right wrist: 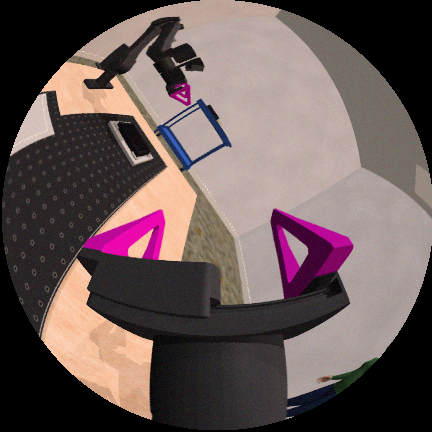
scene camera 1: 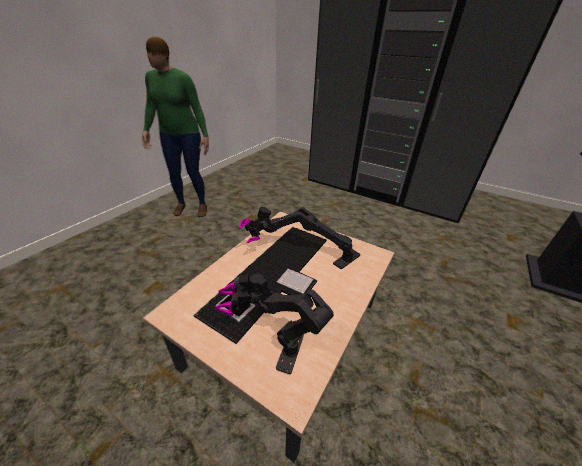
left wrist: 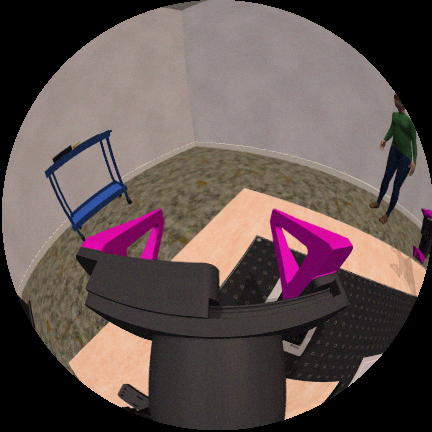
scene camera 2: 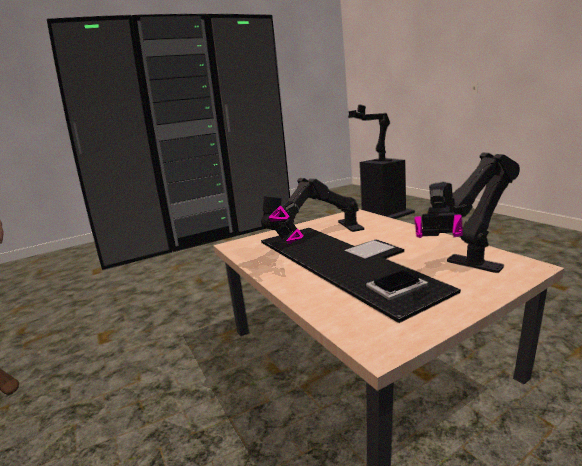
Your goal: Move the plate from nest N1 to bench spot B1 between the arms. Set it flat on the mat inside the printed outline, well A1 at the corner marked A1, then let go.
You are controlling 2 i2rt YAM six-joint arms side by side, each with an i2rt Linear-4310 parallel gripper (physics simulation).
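Frame: origin at the left arm's base, x back, y right, z up, level; centimetres.
Where they show: left gripper, between the fingertips: [right wrist: 187, 100] [scene camera 1: 216, 299] [left wrist: 216, 214] [scene camera 2: 436, 235]; right gripper, between the fingertips: [right wrist: 217, 214] [scene camera 1: 243, 235] [scene camera 2: 295, 227]; left arm's base, origin of its link: [right wrist: 98, 84] [scene camera 1: 290, 351] [scene camera 2: 474, 264]; right arm's base, origin of its link: [scene camera 1: 346, 259] [scene camera 2: 350, 225].
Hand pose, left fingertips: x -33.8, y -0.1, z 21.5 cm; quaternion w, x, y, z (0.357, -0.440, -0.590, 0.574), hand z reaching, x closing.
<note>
Each offset is from my left fingertips to the top centre of the thing. "spot": to the spot under its first point. Level surfaces: height alone.
The black plate @(dx +0.1, dy +13.5, dz -17.6 cm) [scene camera 2: 398, 281] [right wrist: 134, 138] lies in the pale nest @(dx +0.1, dy +13.5, dz -18.4 cm) [scene camera 2: 378, 290] [right wrist: 123, 143] at the near end of the dark mat in scene camera 2. The nest's rim @(spot: dx +7.0, dy +8.2, dz -19.4 cm) [scene camera 1: 243, 317] [left wrist: 295, 348] is partly hidden by my left gripper in scene camera 1 and the left wrist view. A pale rectangular pad @(spot: dx +24.2, dy +40.5, dz -20.1 cm) [scene camera 1: 296, 281] [scene camera 2: 371, 248] with a thin printed outline lies between the arms; the corner mark is too small to read. My left gripper [scene camera 1: 221, 298] [scene camera 2: 438, 227] [left wrist: 216, 214] is open and empty, raised near the nest. My right gripper [scene camera 1: 248, 232] [scene camera 2: 288, 224] [right wrist: 217, 214] is open and empty, away from the plate.
The long dark perforated mat @(dz -20.2 cm) [scene camera 1: 225, 327] [scene camera 2: 325, 262] lies on the wooden table @(dz -21.5 cm) [scene camera 1: 345, 300] [scene camera 2: 320, 315]. A person [scene camera 1: 172, 100] stands beyond the table. A blue cart [left wrist: 97, 202] and server racks [scene camera 1: 345, 75] stand farther off.
</note>
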